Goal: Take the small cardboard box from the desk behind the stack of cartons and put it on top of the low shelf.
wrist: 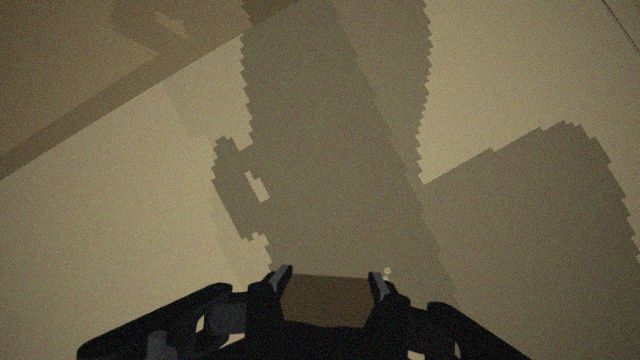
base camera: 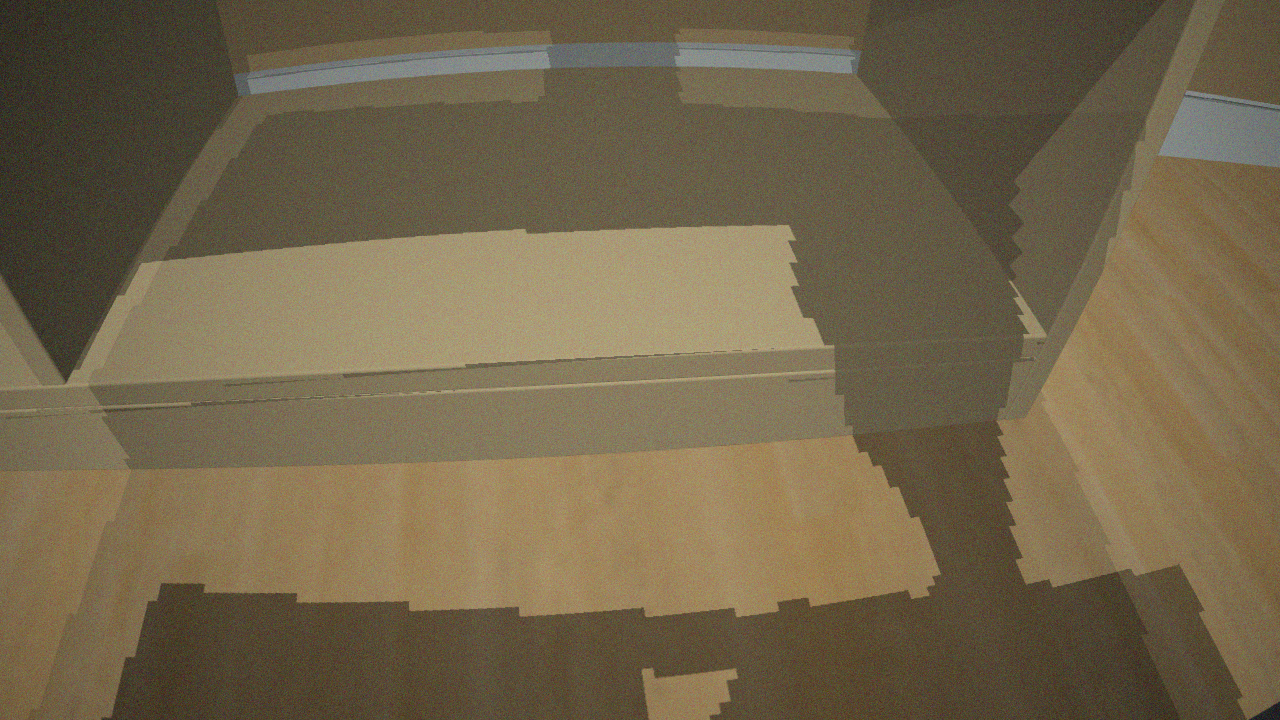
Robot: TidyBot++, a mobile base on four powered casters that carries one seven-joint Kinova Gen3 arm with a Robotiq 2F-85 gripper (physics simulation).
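Frame: origin at the arm's base, x right, y back, z down, level; millimetres.
Seen in the pictures: gripper, fingertip midpoint: (wrist: 329, 283).
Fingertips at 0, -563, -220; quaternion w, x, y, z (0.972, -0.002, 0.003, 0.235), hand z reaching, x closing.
A point is followed by its place in that frame, as x, y, z.
The small cardboard box (wrist: 327, 302) @(1, -566, -254), plain brown, is between the fingertips at the bottom of the wrist view. My gripper (wrist: 329, 283) @(0, -563, -220) is shut on it. Under and beyond the box lies the pale top of the low shelf (wrist: 125, 200) @(-119, -675, -214), with the arm's shadow across it. The box is over this top; whether its underside touches it is hidden. In the base view the shelf's pale lower board (base camera: 483, 295) @(-56, -434, 317) shows between its side panels; its top does not show there. The desk and the stack of cartons do not show in either view.
A brown wall (wrist: 60, 60) @(-110, -778, -238) runs along the shelf top's edge at the upper left of the wrist view. In the base view, wooden floor (base camera: 537, 528) @(-24, -335, 396) lies before the shelf and to its right. A pale blue baseboard (base camera: 402, 68) @(-176, -759, 316) runs behind the shelf.
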